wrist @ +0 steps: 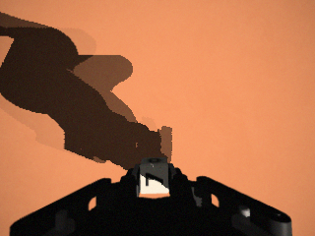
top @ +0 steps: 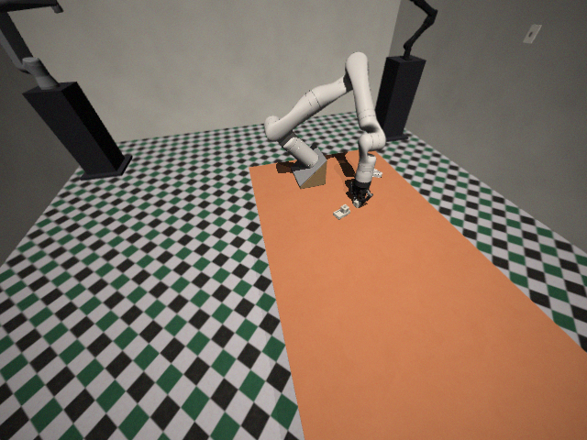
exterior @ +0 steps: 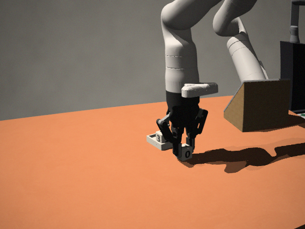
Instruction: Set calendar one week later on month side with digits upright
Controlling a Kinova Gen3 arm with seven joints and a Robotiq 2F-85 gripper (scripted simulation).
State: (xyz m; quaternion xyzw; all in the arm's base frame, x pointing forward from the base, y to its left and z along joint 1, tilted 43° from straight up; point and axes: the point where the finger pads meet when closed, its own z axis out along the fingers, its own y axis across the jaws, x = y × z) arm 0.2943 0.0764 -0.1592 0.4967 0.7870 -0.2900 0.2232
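My gripper is now 40 mm short of the white calendar tray, 100 mm to the left of it and 20 mm above it. The rest, counted from my hand: cube (10 mm below).
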